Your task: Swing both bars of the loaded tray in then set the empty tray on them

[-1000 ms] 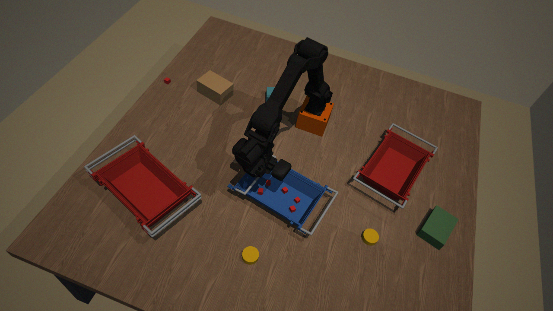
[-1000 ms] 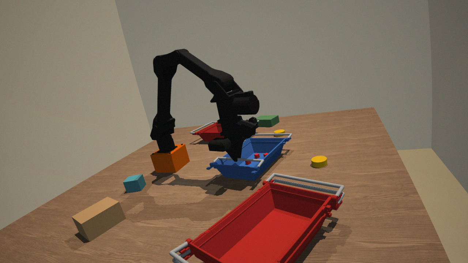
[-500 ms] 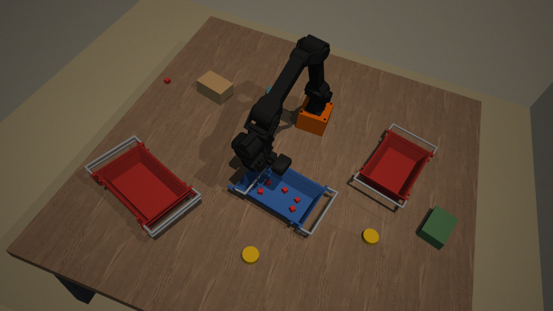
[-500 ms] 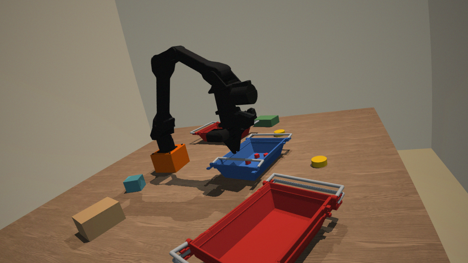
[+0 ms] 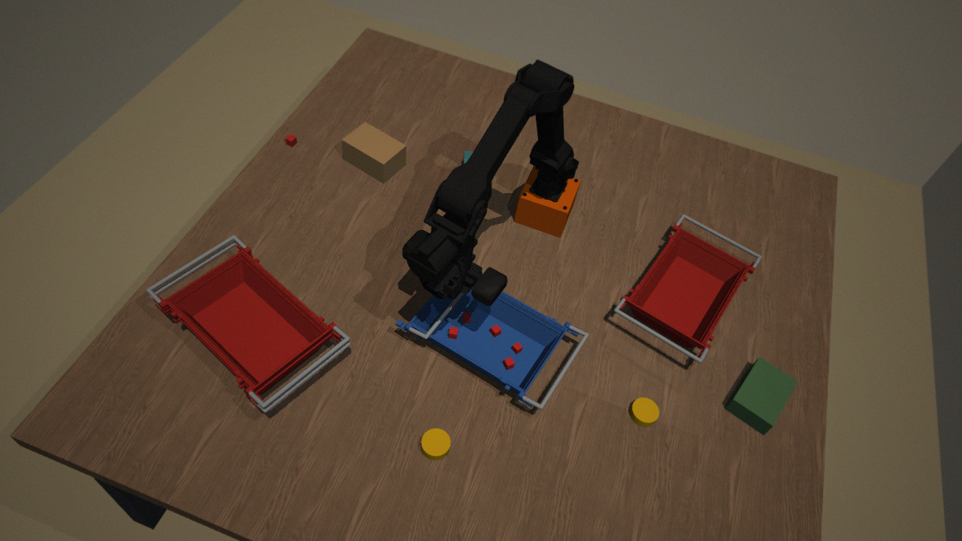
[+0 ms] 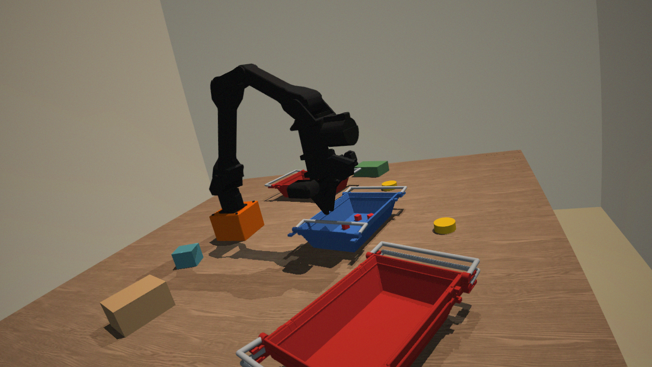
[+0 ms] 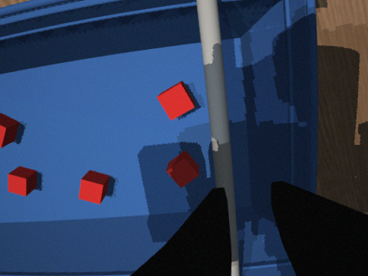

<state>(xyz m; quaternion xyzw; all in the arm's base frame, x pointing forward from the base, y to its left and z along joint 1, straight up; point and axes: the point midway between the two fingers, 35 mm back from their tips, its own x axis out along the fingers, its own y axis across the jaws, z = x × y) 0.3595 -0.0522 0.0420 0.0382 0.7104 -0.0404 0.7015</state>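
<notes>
Now: gripper tip 40 cm to the right of the red tray, 29 cm past it and 5 cm above it. Round my gripper tip: teal cube 39 cm behind, 13 cm to the right, 7 cm below; tiny red cube 54 cm to the right, 26 cm behind, 8 cm below; tan box 35 cm to the right, 30 cm behind, 6 cm below.
</notes>
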